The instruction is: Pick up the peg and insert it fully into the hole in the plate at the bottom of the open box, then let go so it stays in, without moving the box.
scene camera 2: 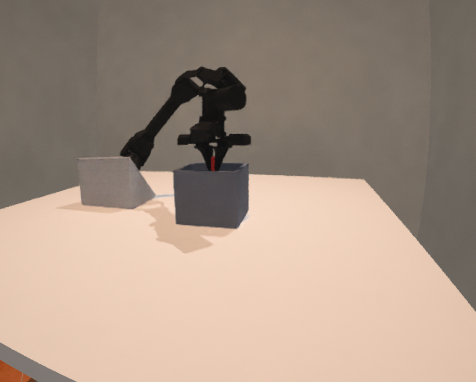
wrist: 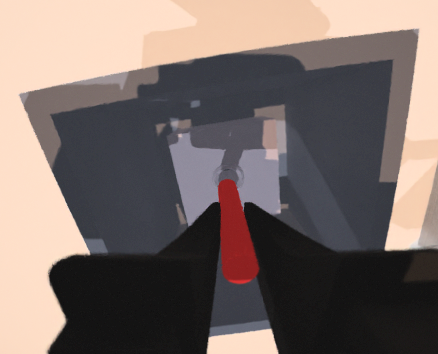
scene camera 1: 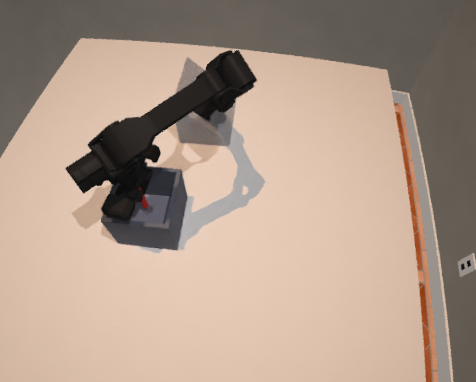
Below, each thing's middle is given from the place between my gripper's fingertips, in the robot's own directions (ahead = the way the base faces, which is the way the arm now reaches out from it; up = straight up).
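The dark blue-grey box (scene camera 2: 220,199) sits 5 cm below my hand and 1 cm to the left of it. A red peg (wrist: 239,263) is right at my hand, while a light grey plate (scene camera 1: 156,212) is 9 cm below my hand and 1 cm to the left of it.
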